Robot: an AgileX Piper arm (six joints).
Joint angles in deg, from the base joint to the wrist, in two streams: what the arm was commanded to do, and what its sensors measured. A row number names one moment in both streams.
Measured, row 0: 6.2, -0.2, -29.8, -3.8, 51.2, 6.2
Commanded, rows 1 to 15: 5.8, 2.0, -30.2, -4.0, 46.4, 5.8; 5.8, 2.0, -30.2, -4.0, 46.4, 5.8; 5.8, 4.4, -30.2, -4.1, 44.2, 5.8; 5.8, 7.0, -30.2, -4.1, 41.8, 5.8; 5.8, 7.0, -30.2, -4.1, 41.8, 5.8; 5.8, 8.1, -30.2, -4.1, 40.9, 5.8; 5.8, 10.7, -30.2, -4.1, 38.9, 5.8; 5.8, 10.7, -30.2, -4.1, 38.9, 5.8; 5.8, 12.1, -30.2, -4.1, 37.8, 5.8; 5.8, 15.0, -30.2, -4.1, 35.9, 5.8; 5.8, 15.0, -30.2, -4.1, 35.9, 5.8; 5.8, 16.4, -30.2, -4.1, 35.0, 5.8; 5.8, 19.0, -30.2, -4.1, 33.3, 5.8; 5.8, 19.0, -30.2, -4.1, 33.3, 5.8; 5.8, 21.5, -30.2, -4.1, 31.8, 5.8
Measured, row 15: 6.1, 18.7, -29.9, -3.7, 34.7, 6.2
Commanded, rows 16 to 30: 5.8, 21.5, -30.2, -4.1, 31.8, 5.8; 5.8, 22.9, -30.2, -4.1, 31.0, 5.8; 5.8, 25.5, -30.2, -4.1, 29.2, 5.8; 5.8, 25.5, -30.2, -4.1, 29.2, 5.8; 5.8, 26.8, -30.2, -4.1, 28.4, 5.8; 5.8, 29.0, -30.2, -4.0, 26.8, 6.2; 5.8, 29.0, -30.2, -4.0, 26.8, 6.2; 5.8, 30.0, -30.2, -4.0, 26.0, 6.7; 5.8, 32.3, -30.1, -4.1, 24.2, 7.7; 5.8, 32.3, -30.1, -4.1, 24.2, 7.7; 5.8, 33.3, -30.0, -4.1, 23.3, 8.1; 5.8, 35.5, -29.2, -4.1, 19.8, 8.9; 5.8, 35.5, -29.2, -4.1, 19.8, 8.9; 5.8, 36.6, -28.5, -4.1, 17.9, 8.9; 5.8, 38.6, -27.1, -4.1, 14.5, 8.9
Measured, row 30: 6.1, 36.4, -28.5, -3.7, 19.6, 8.0
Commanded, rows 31 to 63: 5.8, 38.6, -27.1, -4.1, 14.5, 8.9; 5.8, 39.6, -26.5, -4.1, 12.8, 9.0; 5.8, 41.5, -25.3, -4.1, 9.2, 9.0; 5.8, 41.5, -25.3, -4.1, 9.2, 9.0; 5.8, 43.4, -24.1, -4.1, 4.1, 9.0; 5.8, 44.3, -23.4, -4.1, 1.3, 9.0; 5.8, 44.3, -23.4, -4.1, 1.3, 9.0; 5.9, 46.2, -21.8, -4.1, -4.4, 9.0; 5.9, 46.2, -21.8, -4.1, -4.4, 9.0; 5.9, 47.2, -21.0, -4.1, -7.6, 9.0; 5.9, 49.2, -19.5, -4.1, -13.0, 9.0; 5.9, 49.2, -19.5, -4.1, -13.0, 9.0; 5.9, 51.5, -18.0, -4.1, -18.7, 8.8; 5.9, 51.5, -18.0, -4.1, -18.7, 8.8; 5.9, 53.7, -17.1, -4.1, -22.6, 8.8; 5.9, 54.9, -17.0, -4.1, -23.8, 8.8; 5.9, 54.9, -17.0, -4.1, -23.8, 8.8; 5.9, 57.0, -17.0, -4.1, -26.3, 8.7; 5.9, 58.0, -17.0, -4.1, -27.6, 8.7; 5.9, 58.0, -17.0, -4.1, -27.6, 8.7; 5.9, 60.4, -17.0, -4.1, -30.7, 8.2; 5.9, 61.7, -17.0, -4.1, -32.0, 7.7; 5.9, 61.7, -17.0, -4.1, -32.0, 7.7; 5.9, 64.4, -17.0, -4.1, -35.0, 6.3; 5.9, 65.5, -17.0, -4.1, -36.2, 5.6; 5.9, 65.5, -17.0, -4.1, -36.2, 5.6; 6.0, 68.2, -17.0, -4.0, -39.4, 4.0; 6.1, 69.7, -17.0, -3.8, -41.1, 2.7; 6.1, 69.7, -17.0, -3.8, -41.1, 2.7; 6.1, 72.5, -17.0, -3.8, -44.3, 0.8; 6.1, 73.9, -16.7, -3.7, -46.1, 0.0; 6.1, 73.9, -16.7, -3.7, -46.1, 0.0; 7.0, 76.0, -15.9, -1.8, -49.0, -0.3
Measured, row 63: 6.2, 73.5, -16.8, -3.3, -44.3, 1.7
